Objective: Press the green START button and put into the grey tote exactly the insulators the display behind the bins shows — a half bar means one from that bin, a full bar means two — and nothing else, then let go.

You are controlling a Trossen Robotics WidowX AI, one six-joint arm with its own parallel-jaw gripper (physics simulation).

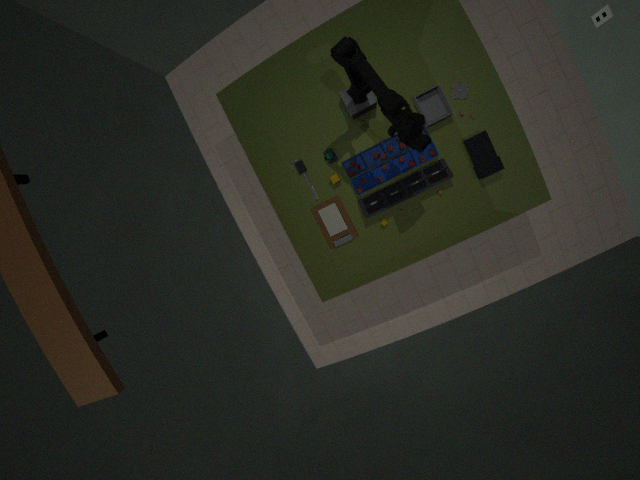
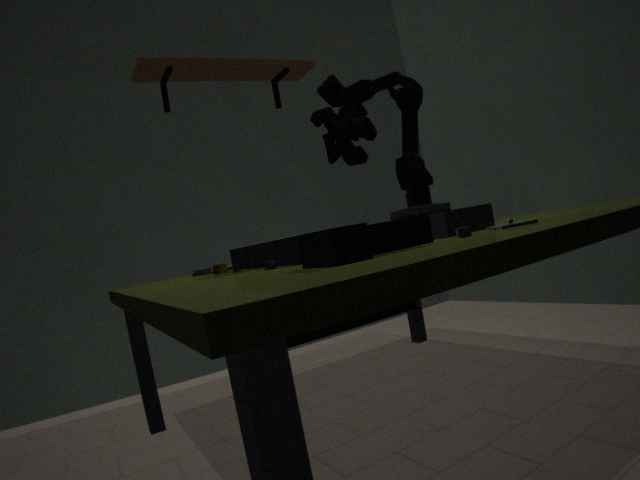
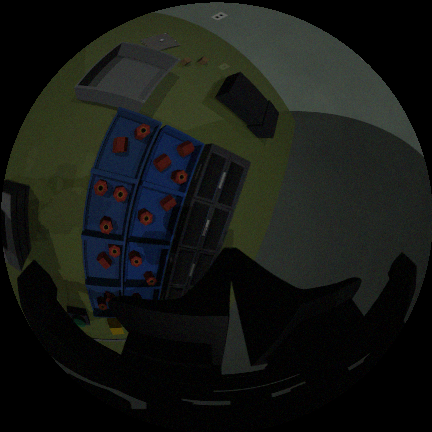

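Where they show: gripper, between the fingertips: (image 1: 415, 148) (image 2: 331, 162) (image 3: 228, 253); arm's base, origin of its link: (image 1: 359, 96) (image 2: 420, 207).
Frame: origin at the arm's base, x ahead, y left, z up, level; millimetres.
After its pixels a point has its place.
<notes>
My gripper (image 1: 420, 140) {x 320, y 144, z 139 mm} (image 2: 343, 154) (image 3: 228, 253) {x 320, y 144, z 139 mm} is shut and empty. It hangs high above the right end of the blue bins (image 1: 370, 154) (image 3: 109, 165). Several red insulators (image 1: 353, 166) {x 297, y -124, z -64 mm} (image 3: 120, 144) {x 232, y 199, z -55 mm} lie in the bins. The dark display (image 1: 409, 187) (image 2: 328, 245) (image 3: 219, 177) stands behind the bins, with faint pale bars in some cells. The grey tote (image 1: 417, 100) {x 96, y 252, z -30 mm} (image 3: 104, 98) {x 147, y 256, z -59 mm} stands past the bins' right end and looks empty. The green START button (image 1: 330, 154) {x 208, y -214, z -43 mm} (image 3: 81, 320) {x 220, y -203, z -46 mm} sits left of the bins.
A black box (image 1: 483, 154) {x 422, y 478, z -31 mm} (image 3: 247, 104) {x 395, y 442, z -32 mm} stands right of the display. A brown-framed pad (image 1: 333, 221) {x 531, y -303, z -73 mm}, yellow blocks (image 1: 335, 178) {x 327, y -225, z -45 mm} (image 1: 384, 223) {x 611, y -57, z -57 mm}, a tool (image 1: 306, 176) {x 268, y -369, z -80 mm} and a grey plate (image 1: 459, 90) {x 99, y 466, z -71 mm} (image 3: 160, 41) {x 102, y 467, z -76 mm} lie on the green table. The arm's base (image 1: 357, 104) {x 34, y -20, z 1 mm} is behind the bins.
</notes>
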